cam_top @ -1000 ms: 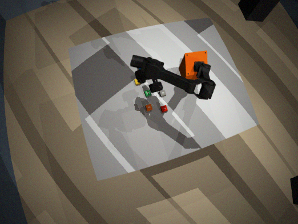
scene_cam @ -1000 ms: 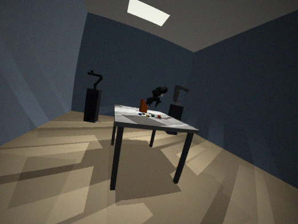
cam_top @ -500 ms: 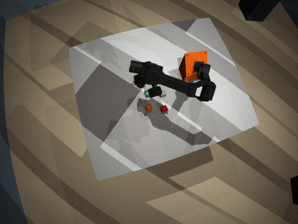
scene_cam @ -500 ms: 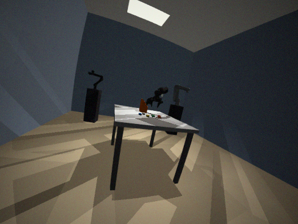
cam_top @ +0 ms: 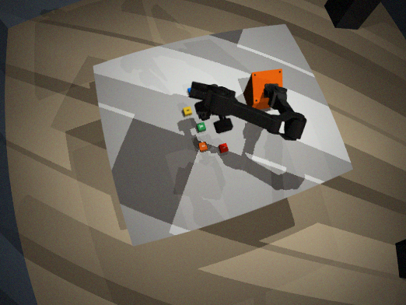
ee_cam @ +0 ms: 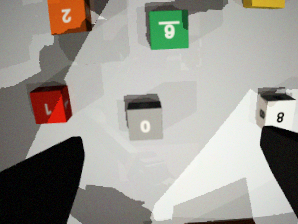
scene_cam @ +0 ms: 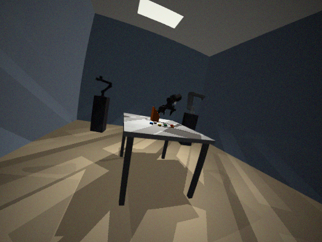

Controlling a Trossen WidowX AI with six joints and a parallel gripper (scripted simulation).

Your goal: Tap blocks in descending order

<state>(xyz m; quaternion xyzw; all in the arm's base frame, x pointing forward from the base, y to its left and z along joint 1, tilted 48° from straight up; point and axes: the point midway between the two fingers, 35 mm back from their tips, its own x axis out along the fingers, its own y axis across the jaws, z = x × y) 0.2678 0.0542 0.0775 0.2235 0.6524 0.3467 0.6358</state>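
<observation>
The blue block is 180 mm to the right of my gripper tip, 120 mm below it and 60 mm ahead of it. Round my gripper tip: grey block (120 mm below, 40 mm behind, 10 mm to the left); then orange block (120 mm below, 80 mm to the left, 50 mm ahead); then green block (120 mm below, 50 mm ahead).
</observation>
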